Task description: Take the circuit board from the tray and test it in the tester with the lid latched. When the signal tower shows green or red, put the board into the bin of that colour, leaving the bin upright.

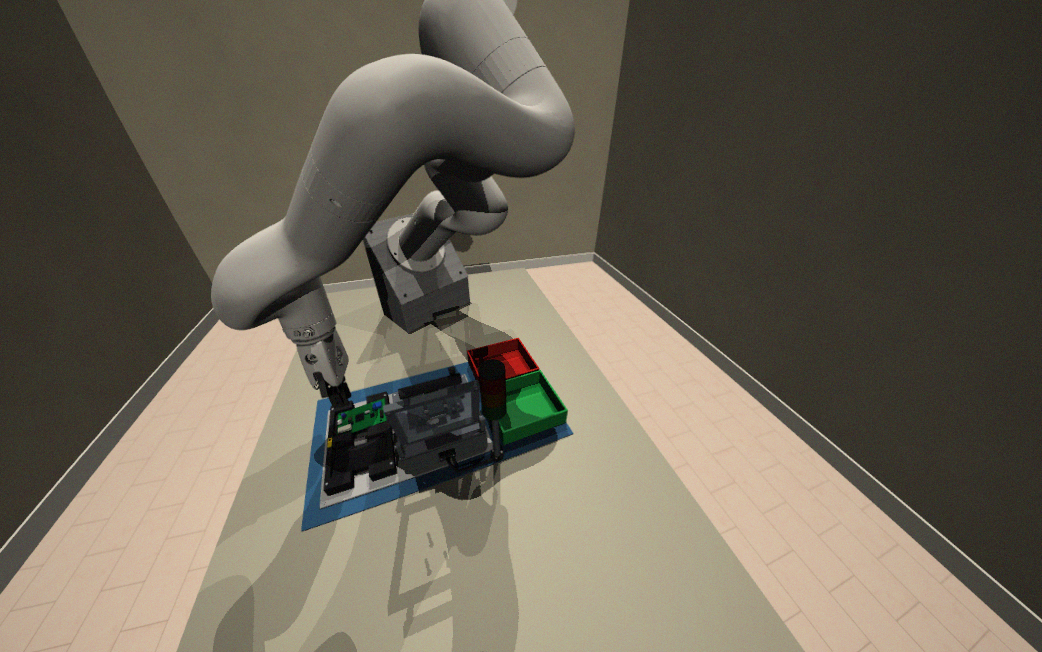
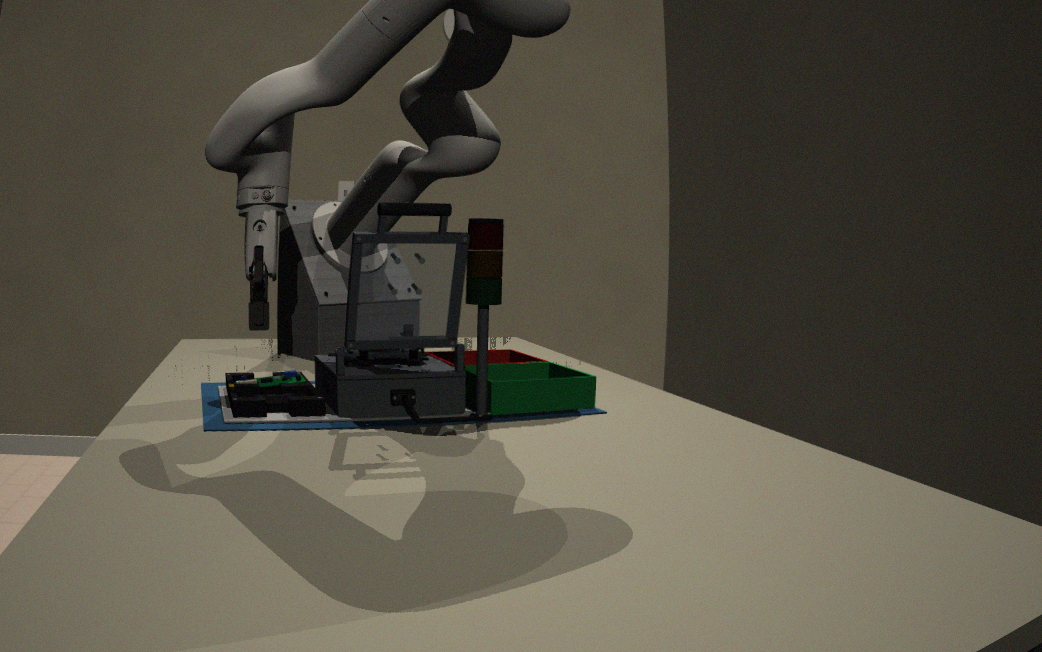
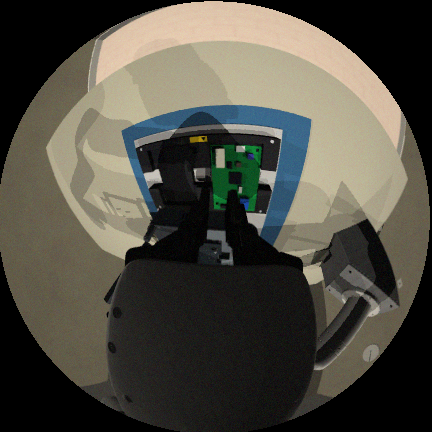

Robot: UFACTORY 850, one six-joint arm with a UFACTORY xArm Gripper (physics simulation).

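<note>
The green circuit board [image 1: 371, 415] [image 2: 278, 380] [image 3: 248, 175] lies in one end of the black tray [image 1: 338, 475] [image 2: 276, 405] [image 3: 270, 152]. My gripper [image 1: 338, 395] [image 2: 258, 316] [image 3: 217, 200] is above the board's end of the tray, pointing down, its fingers slightly apart with nothing between them. The dark grey tester [image 1: 445, 458] [image 2: 357, 393] stands beside the tray; its clear lid [image 2: 407, 239] stands raised. The signal tower [image 1: 492, 390] [image 2: 484, 262] looks unlit. The red bin [image 1: 469, 359] [image 2: 530, 358] and green bin [image 1: 537, 423] [image 2: 530, 392] stand upright.
The blue mat [image 1: 311, 513] [image 2: 211, 419] [image 3: 295, 135] lies under the tray, tester and bins. The tester stands between the tray and the signal tower, with the lid's handle [image 2: 414, 209] rising high. A black cable [image 2: 413, 412] comes out of the tester's front. The robot's base [image 1: 418, 296] is behind.
</note>
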